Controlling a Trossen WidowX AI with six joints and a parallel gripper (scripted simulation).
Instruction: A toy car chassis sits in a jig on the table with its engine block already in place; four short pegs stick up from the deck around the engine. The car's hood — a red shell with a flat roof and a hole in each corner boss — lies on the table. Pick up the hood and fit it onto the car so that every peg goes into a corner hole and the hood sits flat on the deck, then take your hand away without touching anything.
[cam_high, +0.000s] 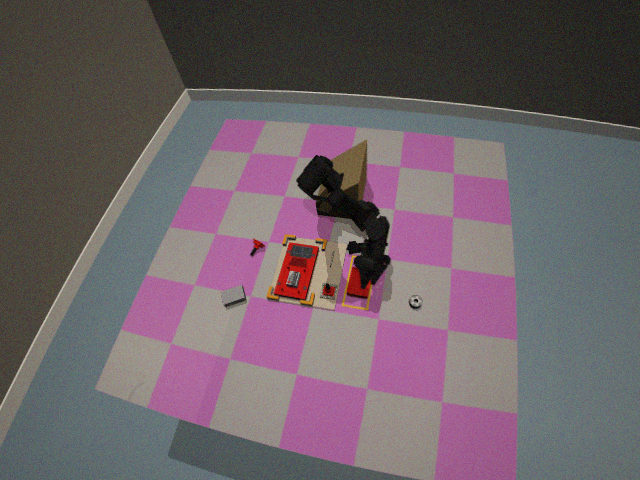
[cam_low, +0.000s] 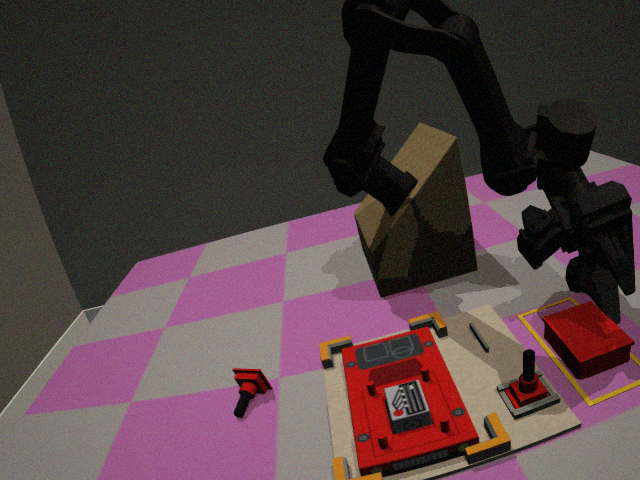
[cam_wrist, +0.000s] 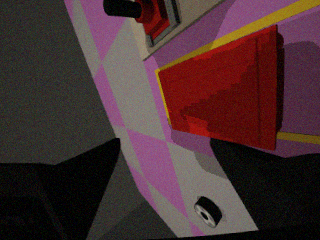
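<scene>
The red hood is 30 mm behind my gripper tip, 30 mm to the right of it and 40 mm below it.
</scene>
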